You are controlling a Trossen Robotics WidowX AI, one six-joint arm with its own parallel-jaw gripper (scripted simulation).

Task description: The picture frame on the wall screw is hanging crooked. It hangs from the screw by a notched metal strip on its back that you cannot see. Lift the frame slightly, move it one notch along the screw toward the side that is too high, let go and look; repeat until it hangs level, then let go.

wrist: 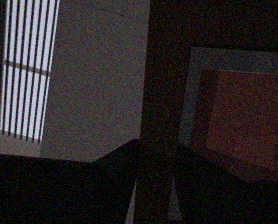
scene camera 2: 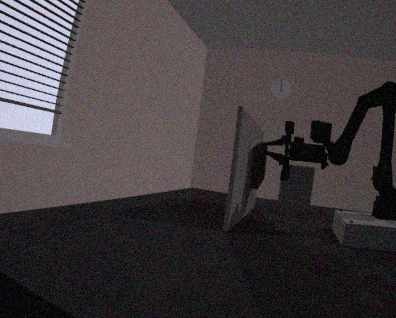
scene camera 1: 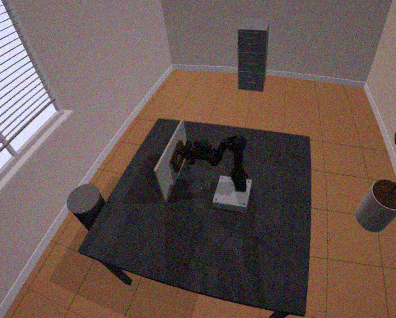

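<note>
Gripper (scene camera 2: 261, 147), (wrist: 156, 148), carrying picture frame (wrist: 203, 85). White wall panel (scene camera 1: 165, 174) present.
</note>
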